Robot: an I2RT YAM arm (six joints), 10 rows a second.
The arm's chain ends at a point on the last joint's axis. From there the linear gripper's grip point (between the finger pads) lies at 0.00 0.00 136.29 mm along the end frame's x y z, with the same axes.
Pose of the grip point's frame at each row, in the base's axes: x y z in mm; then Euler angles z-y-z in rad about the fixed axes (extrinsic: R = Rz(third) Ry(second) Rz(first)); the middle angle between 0 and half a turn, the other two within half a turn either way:
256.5 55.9 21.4 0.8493 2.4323 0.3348
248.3 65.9 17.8 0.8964 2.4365 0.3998
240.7 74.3 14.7 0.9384 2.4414 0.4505
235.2 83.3 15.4 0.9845 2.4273 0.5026
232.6 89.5 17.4 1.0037 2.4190 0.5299
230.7 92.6 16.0 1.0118 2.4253 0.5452
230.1 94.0 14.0 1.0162 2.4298 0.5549
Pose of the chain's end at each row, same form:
172.7 26.7 124.8 0.8493 2.4323 0.3348
166.9 31.5 121.6 0.8964 2.4365 0.3998
161.6 36.1 118.9 0.9384 2.4414 0.4505
157.0 40.3 118.4 0.9845 2.4273 0.5026
154.8 43.9 119.6 1.0037 2.4190 0.5299
154.2 46.2 118.8 1.0118 2.4253 0.5452
154.4 47.1 117.2 1.0162 2.4298 0.5549

